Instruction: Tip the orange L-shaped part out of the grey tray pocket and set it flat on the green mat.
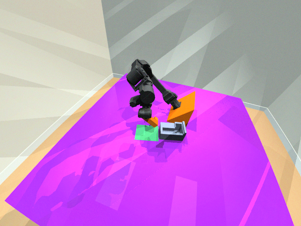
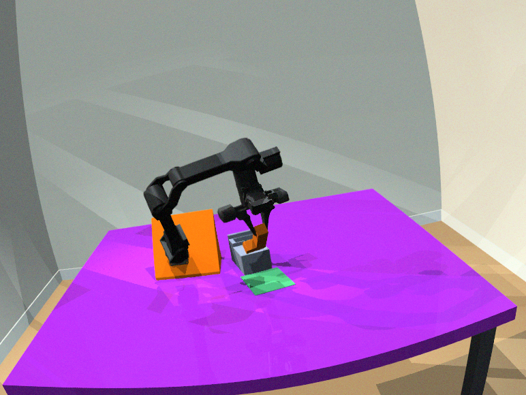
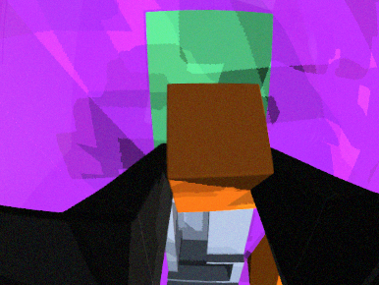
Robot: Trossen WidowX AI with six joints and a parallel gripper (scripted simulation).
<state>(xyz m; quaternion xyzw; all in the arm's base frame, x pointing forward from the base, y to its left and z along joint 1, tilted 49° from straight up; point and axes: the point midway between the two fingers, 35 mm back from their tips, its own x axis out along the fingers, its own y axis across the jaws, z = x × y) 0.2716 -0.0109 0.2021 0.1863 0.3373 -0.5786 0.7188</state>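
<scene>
Right now my gripper tip is 20 mm past the orange L-shaped part, 30 mm to the right of it and 30 mm above it. The rest, counted from my gripper tip: green mat (10 mm to the left, 170 mm below).
</scene>
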